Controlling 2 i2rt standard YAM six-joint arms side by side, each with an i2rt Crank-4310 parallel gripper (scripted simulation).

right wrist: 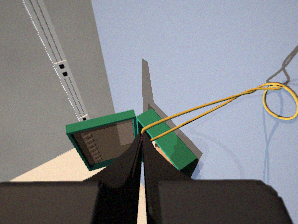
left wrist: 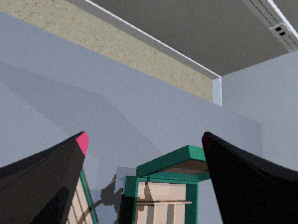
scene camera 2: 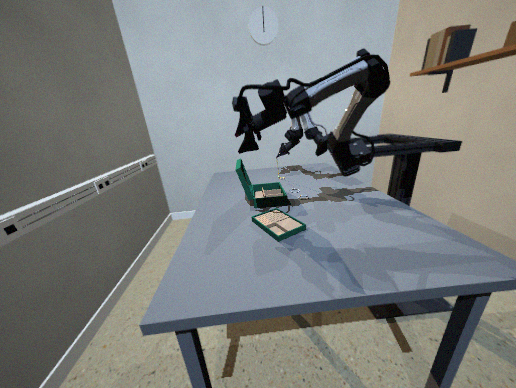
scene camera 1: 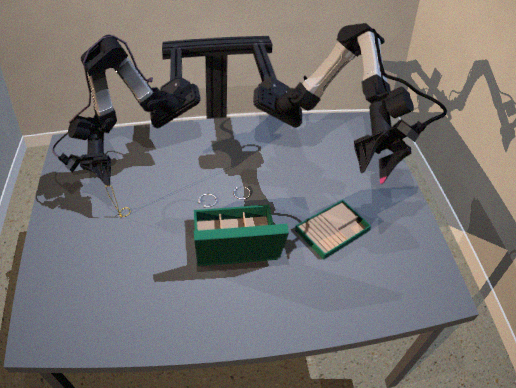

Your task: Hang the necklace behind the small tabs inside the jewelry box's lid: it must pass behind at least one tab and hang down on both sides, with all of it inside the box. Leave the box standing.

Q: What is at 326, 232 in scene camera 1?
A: A green-rimmed tray.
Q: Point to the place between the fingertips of my right gripper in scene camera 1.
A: At 108, 186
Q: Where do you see a green-rimmed tray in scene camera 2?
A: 278, 224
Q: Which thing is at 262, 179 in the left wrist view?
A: My left gripper.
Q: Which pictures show my left gripper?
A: The left wrist view, scene camera 2 and scene camera 1 only.
